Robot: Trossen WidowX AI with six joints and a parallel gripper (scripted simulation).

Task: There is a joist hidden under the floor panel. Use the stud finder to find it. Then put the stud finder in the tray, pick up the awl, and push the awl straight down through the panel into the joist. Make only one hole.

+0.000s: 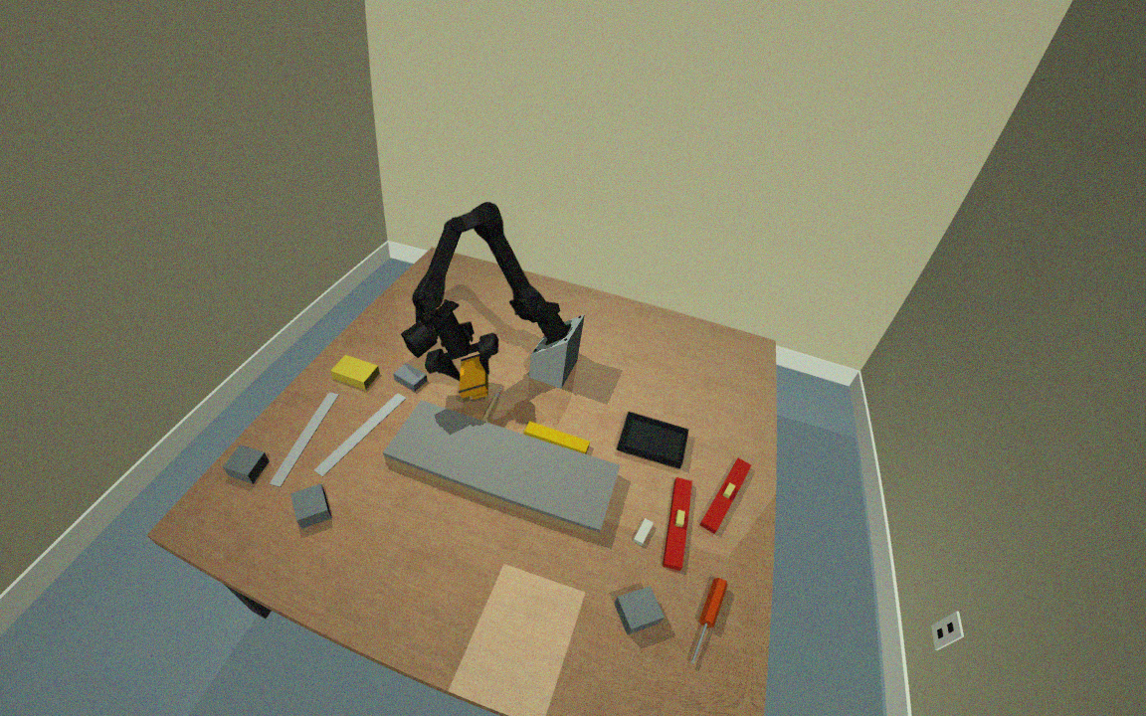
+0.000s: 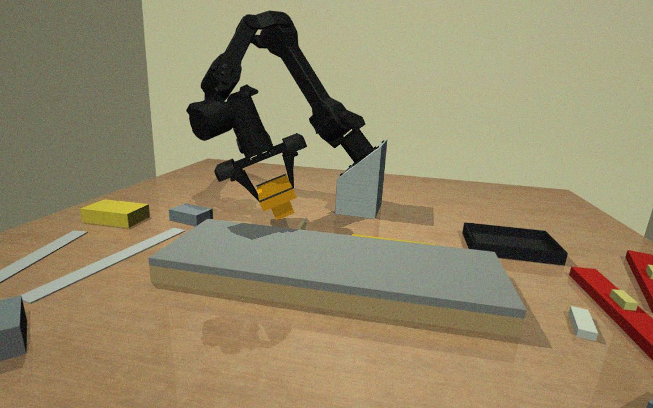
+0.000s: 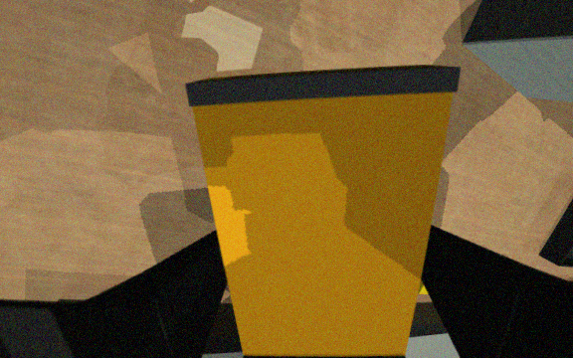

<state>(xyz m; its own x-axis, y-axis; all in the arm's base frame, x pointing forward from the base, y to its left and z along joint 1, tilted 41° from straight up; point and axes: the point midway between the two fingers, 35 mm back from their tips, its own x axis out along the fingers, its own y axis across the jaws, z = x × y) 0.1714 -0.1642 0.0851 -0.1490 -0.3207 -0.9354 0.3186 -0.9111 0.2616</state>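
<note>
Now: the yellow stud finder 20 mm below my gripper tip and 20 mm behind it. Also, from my gripper tip: thin yellow bar: 250 mm to the left, 70 mm ahead, 60 mm below; awl: 60 mm to the left, 60 mm below; grey block: 190 mm to the right, 60 mm below, 20 mm ahead.
</note>
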